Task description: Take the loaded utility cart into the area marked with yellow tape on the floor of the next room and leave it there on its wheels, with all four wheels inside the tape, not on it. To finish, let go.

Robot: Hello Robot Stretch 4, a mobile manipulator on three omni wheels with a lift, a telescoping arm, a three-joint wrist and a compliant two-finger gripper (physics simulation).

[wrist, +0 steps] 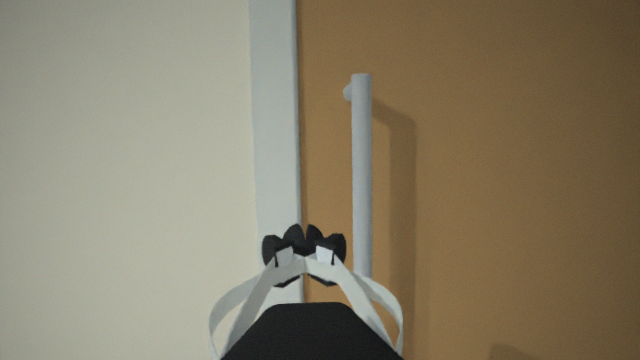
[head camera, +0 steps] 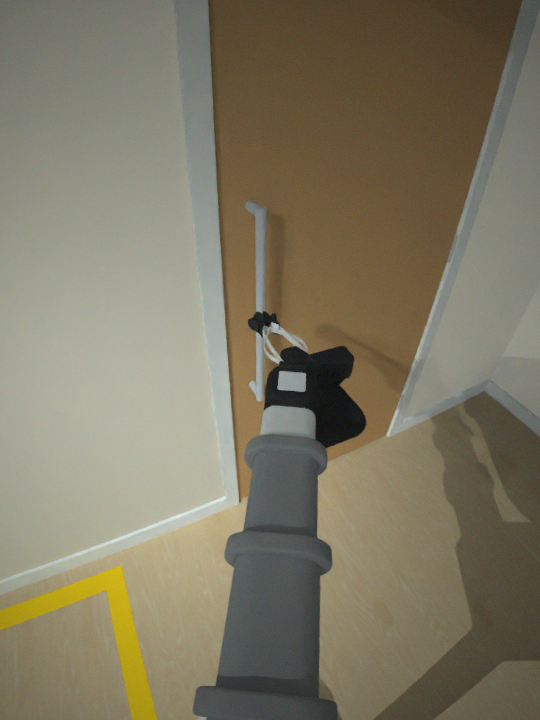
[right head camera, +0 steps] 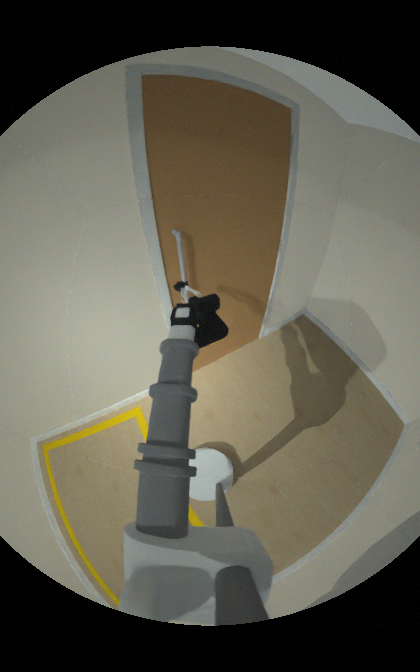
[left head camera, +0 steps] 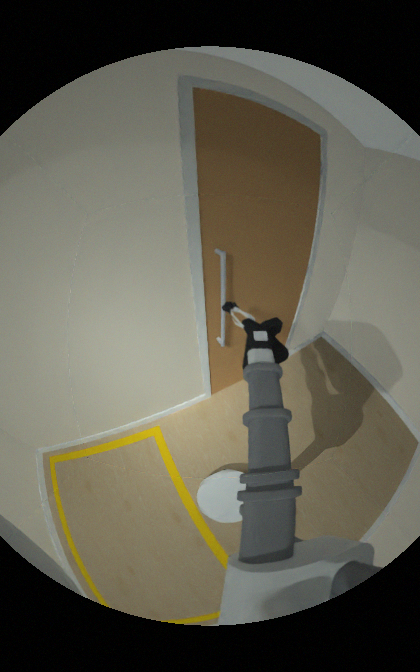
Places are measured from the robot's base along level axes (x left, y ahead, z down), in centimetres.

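Where they show: gripper, fingertip midpoint: (wrist: pixel 302 243) (head camera: pixel 258 316).
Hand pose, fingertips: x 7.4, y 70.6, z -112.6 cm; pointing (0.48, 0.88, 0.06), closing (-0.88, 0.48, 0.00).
Observation:
Each offset is from my fingertips to the centre of the thing. "spot": to the spot under its first point.
My gripper (head camera: pixel 264 321) (left head camera: pixel 229 306) (right head camera: pixel 180 286) (wrist: pixel 302 243) is shut, its two black fingertips together with nothing between them. In the wrist view the long grey door handle {spot: dz -3.5, dx +1.8, dy +18.2 cm} (head camera: pixel 260 261) (left head camera: pixel 223 280) (right head camera: pixel 180 255) (wrist: pixel 362 175) stands upright just right of the fingertips, outside them. The handle is on a brown door (head camera: pixel 360 174) (left head camera: pixel 260 200) (right head camera: pixel 220 175) (wrist: pixel 500 175), which sits shut in its frame. Yellow tape (head camera: pixel 127 639) (left head camera: pixel 105 444) (right head camera: pixel 92 429) marks an area on the floor at the lower left. The utility cart does not show in these views.
A light grey door frame {spot: dz -10.4, dx +14.7, dy +17.2 cm} (head camera: pixel 203 232) (left head camera: pixel 192 225) (right head camera: pixel 142 210) (wrist: pixel 276 125) borders the door, with a beige wall (head camera: pixel 98 261) (wrist: pixel 125 175) to its left. Another wall stands close on the right. A white round disc (left head camera: pixel 217 496) (right head camera: pixel 212 465) lies low beside the arm, near the tape.

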